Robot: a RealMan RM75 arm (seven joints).
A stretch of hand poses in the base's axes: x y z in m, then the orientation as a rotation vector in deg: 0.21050, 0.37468, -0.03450, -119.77, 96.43, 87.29; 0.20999, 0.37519, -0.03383, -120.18, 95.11, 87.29; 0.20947, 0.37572, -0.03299, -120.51, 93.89, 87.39; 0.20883, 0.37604, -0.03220, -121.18, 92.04, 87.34; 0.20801, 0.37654, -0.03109, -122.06, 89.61, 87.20; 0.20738, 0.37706, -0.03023, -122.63, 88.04, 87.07; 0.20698, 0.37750, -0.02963, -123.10, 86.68, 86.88; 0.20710, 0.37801, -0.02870, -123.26, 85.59, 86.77; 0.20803, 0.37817, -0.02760, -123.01, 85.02, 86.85
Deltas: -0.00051, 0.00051, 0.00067, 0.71, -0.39, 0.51; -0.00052, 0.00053, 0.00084, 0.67, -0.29, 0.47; -0.00064, 0.00032, 0.00079, 0.93, -0.56, 0.79; -0.00082, 0.00050, 0.00111, 1.20, -0.78, 1.05; -0.00063, 0.00052, 0.00086, 0.77, -0.52, 0.68; -0.00040, 0.00044, 0.00060, 0.67, -0.50, 0.56; 0.00012, 0.00051, 0.00093, 0.65, -0.37, 0.32; 0.00093, 0.00016, 0.00110, 0.51, -0.10, -0.01
